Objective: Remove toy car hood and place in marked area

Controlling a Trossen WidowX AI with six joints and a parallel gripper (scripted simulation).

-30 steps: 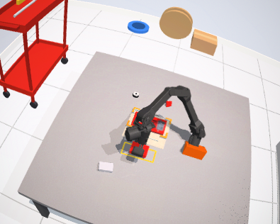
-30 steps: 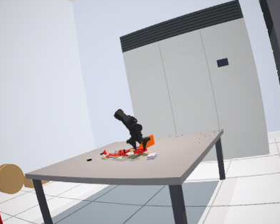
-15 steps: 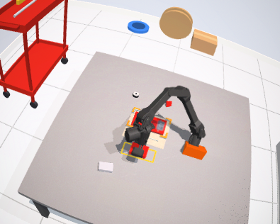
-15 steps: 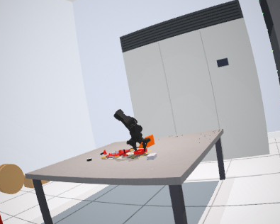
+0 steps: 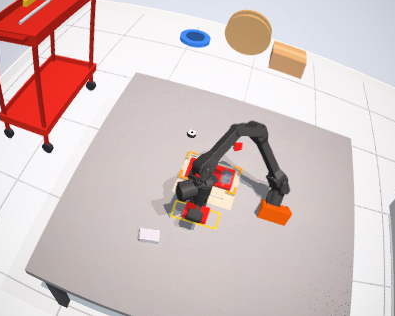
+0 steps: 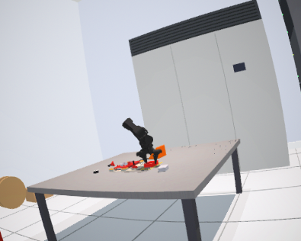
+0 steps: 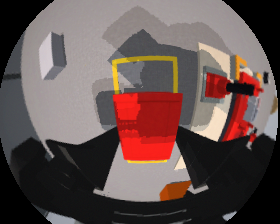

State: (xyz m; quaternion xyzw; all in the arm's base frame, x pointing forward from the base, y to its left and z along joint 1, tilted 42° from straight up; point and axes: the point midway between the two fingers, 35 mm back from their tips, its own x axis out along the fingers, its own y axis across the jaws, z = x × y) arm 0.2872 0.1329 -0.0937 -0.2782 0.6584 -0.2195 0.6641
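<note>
Now: the red hood 1 cm above my gripper tip. The rest, counted from my gripper tip: black-and-white wheel: 41 cm to the right, 17 cm ahead.
</note>
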